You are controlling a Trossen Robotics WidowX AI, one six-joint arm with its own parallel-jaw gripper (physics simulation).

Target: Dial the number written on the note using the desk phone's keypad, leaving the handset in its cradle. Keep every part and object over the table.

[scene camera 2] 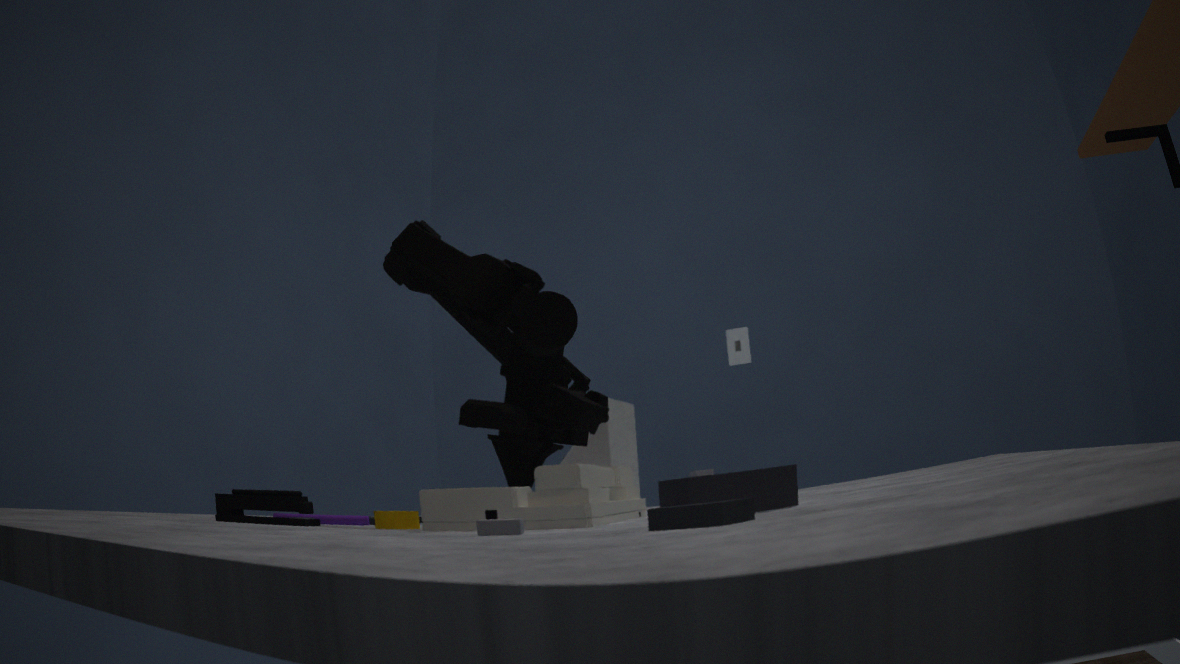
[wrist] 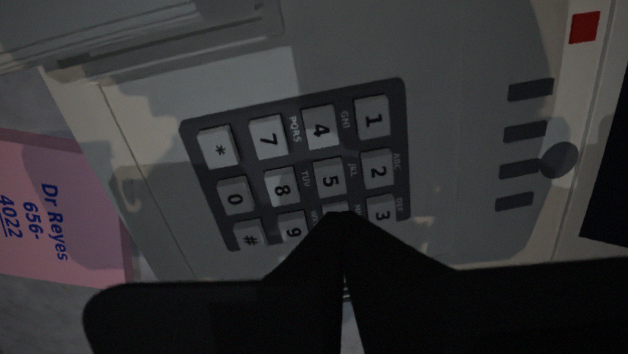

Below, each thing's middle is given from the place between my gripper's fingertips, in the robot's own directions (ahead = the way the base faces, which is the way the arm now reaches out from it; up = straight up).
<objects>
The 3 key point(wrist: 381, 209) is 10 mm ahead of my hand. The rest, counted from my hand: 2 key point(wrist: 377, 165) (10 mm ahead, 20 mm to the left); then 9 key point(wrist: 293, 227) (20 mm behind); then dark keypad point(wrist: 299, 156) (10 mm behind, 20 mm to the left, 10 mm below).
</objects>
